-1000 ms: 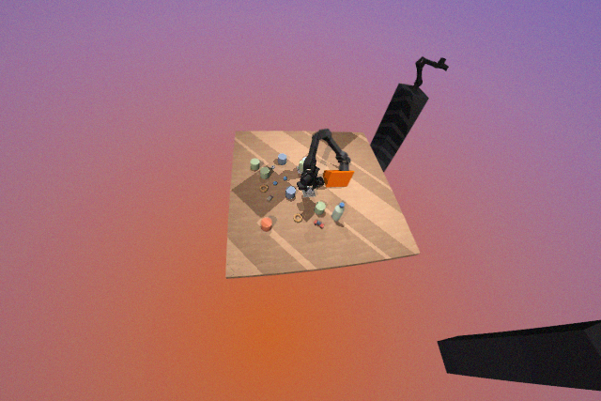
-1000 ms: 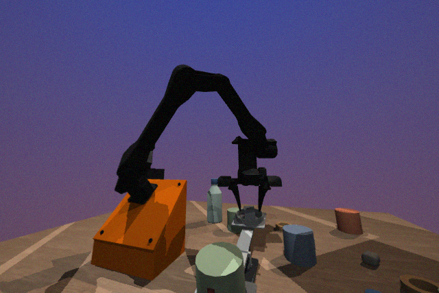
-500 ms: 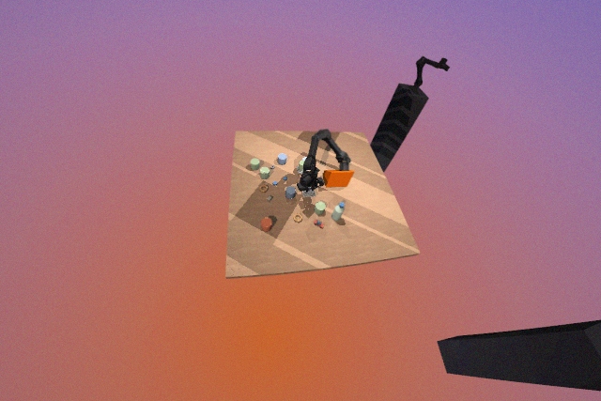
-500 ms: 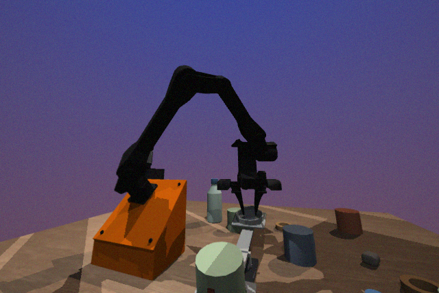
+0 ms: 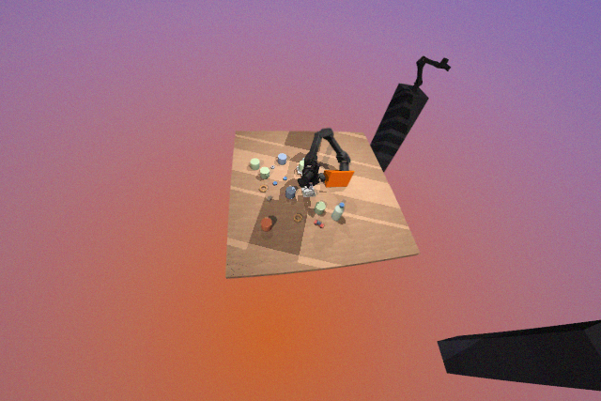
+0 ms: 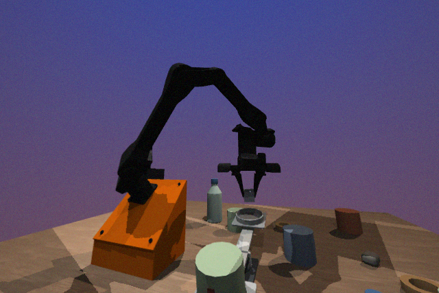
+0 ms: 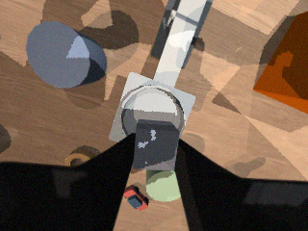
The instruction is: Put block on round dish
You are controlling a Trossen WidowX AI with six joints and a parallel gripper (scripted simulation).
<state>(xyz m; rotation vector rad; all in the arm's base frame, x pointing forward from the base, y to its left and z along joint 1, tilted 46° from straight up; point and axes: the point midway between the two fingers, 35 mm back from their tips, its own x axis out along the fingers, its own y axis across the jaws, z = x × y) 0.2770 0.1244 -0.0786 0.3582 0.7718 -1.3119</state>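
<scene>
Right now my gripper tip is 20 mm short of the cup, 280 mm to the left of it and 70 mm above it. Also, from my gripper tip: balance beam: 10 mm ahead, 120 mm to the right, 90 mm below; then bottle: 190 mm behind, 170 mm to the left, 20 mm below; then grey block: 10 mm above.
</scene>
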